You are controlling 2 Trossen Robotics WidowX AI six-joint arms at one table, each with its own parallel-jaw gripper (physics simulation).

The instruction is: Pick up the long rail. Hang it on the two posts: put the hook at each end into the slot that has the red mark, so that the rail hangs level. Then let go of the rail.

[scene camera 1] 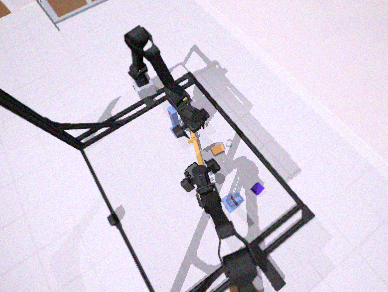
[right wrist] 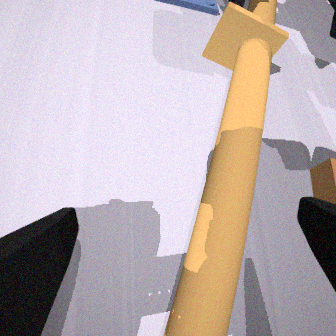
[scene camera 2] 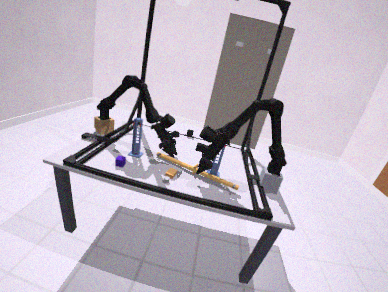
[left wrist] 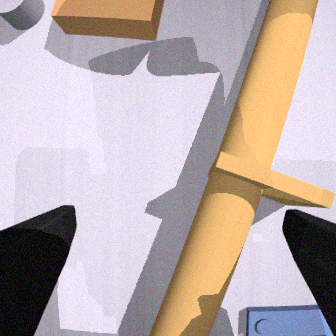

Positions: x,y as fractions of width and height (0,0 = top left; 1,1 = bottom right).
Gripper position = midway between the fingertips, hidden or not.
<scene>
My left gripper (left wrist: 0.54,0.65) is open, with nothing in its grasp. Also in view: a long orange rail (left wrist: 0.72,0.52). My right gripper (right wrist: 0.56,0.64) is open, with nothing in its grasp. Also in view: an orange block (left wrist: 0.43,0.08).
The long orange rail also shows in the right wrist view (right wrist: 0.61,0.86).
</scene>
